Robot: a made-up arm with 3 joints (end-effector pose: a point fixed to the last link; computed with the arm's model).
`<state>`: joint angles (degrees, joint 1 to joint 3).
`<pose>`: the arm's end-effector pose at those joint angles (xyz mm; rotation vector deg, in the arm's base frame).
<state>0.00 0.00 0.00</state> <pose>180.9 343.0 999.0 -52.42 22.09 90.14</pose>
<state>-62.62 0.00 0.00</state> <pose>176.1 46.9 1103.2 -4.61 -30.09 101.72</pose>
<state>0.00 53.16 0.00</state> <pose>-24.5 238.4 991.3 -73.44 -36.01 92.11</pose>
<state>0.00 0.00 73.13</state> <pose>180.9 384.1 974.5 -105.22 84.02 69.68</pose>
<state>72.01 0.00 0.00</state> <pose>278.8 366.7 658.4 -96.58 80.59 49.30</pose>
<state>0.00 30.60 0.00</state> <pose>54.5 295.9 1016.2 -65.54 -10.75 93.12</pose>
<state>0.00 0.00 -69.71</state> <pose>180.9 308.1 969.1 2.30 -31.85 82.62</pose>
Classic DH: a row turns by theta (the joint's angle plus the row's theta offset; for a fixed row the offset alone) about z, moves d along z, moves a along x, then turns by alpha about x. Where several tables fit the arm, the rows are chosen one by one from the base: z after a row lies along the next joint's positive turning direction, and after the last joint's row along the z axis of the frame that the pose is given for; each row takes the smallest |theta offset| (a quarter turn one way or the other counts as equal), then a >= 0, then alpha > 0; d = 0 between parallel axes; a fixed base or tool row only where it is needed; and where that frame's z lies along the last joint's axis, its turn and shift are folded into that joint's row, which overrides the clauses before.
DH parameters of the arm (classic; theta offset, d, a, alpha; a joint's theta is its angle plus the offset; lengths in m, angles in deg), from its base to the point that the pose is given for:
base (fixed): -85.03 0.7419 -0.0895 106.29
joint 1: -58.09 -0.196 -0.0535 -116
joint 2: -17.6 -0.1017 -0.2258 110.63
joint 3: -80.52 -0.0608 -0.0323 70.37
tool (fixed): -1.56 0.0254 0 0

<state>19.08 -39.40 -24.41</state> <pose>334.8 328.2 835.4 -32.00 50.83 62.42</pose>
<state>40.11 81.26 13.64</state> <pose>-75.5 269.1 829.2 -124.00 -24.00 92.78</pose>
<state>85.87 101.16 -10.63</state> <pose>-62.2 217.5 726.4 114.46 3.79 -129.12</pose>
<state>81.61 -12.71 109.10</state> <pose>342.1 259.9 577.2 52.74 -123.91 37.13</pose>
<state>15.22 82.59 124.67</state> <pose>-77.8 255.5 852.6 -143.20 38.52 -22.05</pose>
